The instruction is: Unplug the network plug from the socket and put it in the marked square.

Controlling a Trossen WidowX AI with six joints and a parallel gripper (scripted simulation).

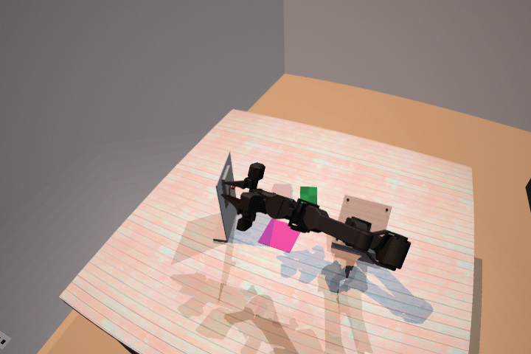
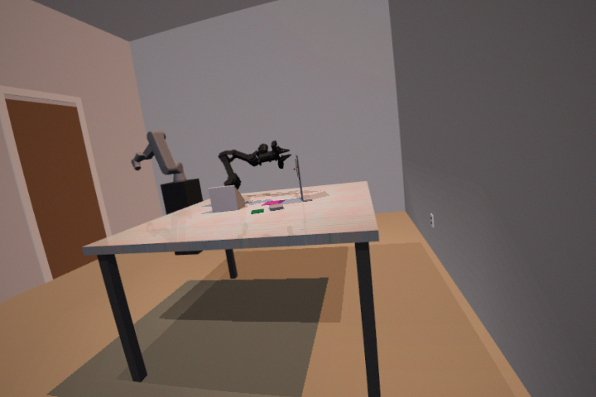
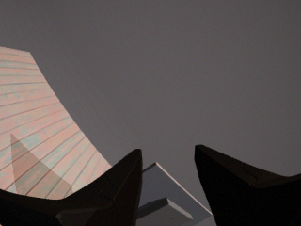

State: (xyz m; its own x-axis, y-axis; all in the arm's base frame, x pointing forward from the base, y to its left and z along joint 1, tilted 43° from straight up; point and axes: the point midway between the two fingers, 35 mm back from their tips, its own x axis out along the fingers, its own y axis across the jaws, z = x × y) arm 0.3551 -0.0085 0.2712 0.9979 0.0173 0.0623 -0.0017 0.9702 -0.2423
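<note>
Now: gripper tip 50 mm short of the red network plug, 100 mm to the left of it and 100 mm above it. From my gripper tip the other things lie so: magenta marked square: 120 mm behind, 120 mm to the right, 290 mm below; grey upright panel: 70 mm ahead, 100 mm to the right, 170 mm below; green patch: 140 mm behind, 350 mm to the right, 290 mm below.
</note>
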